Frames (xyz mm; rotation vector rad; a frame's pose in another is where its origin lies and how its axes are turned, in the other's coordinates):
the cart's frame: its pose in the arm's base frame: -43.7 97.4 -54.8 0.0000 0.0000 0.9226
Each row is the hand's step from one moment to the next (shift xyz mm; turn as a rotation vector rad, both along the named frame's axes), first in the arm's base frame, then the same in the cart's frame.
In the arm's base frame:
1: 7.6 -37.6 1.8 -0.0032 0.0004 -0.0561
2: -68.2 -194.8 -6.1 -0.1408 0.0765 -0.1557
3: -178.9 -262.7 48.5 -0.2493 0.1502 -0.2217
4: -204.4 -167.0 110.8 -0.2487 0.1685 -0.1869
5: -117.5 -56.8 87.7 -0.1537 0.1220 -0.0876
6: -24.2 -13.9 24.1 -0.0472 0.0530 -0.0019
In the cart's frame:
1: -25.4 -28.8 1.8 -0.0016 0.0028 -0.0561
2: -196.5 -63.2 -6.1 -0.0240 0.1584 -0.1557
3: -317.4 -16.0 48.5 -0.0308 0.2894 -0.2217
4: -256.5 62.1 110.8 -0.0158 0.3000 -0.1869
5: -116.2 59.4 87.7 0.0045 0.1962 -0.0876
6: -25.7 10.9 24.1 0.0138 0.0696 -0.0019

